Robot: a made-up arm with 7 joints.
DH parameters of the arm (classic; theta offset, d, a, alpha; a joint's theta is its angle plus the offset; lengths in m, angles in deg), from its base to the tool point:
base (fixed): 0 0 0 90
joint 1: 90 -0.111 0 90
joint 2: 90 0 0 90
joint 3: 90 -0.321 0 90
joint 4: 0 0 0 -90
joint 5: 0 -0.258 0 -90
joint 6: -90 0 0 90
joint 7: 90 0 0 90
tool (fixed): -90 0 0 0
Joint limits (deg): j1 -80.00..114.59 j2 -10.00..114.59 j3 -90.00..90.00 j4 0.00..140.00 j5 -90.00..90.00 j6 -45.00..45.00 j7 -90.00..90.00
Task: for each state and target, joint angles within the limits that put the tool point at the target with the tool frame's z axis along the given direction. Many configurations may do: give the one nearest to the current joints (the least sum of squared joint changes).
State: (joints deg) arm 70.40 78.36 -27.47 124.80 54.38 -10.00 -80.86
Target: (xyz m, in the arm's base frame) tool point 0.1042 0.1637 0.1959 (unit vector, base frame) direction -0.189 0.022 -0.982
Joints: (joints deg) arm 107.66 52.86 -31.42 135.23 80.13 3.50 -61.25
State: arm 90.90 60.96 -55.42 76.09 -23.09 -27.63 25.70
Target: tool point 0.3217 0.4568 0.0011 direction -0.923 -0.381 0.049
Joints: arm 71.40 77.30 -64.89 71.17 -34.34 9.78 14.13
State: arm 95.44 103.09 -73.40 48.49 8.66 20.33 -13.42
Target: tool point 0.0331 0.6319 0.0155 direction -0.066 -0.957 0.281
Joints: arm 92.15 109.01 -85.96 51.52 18.98 34.07 7.77
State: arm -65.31 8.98 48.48 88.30 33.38 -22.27 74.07
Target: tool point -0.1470 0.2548 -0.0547 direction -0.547 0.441 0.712
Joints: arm -80.00 -9.87 80.43 138.64 29.48 -22.29 89.49
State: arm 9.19 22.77 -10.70 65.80 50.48 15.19 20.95
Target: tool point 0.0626 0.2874 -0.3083 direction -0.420 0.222 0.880
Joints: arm -41.31 43.22 -0.39 103.80 40.86 32.15 5.45
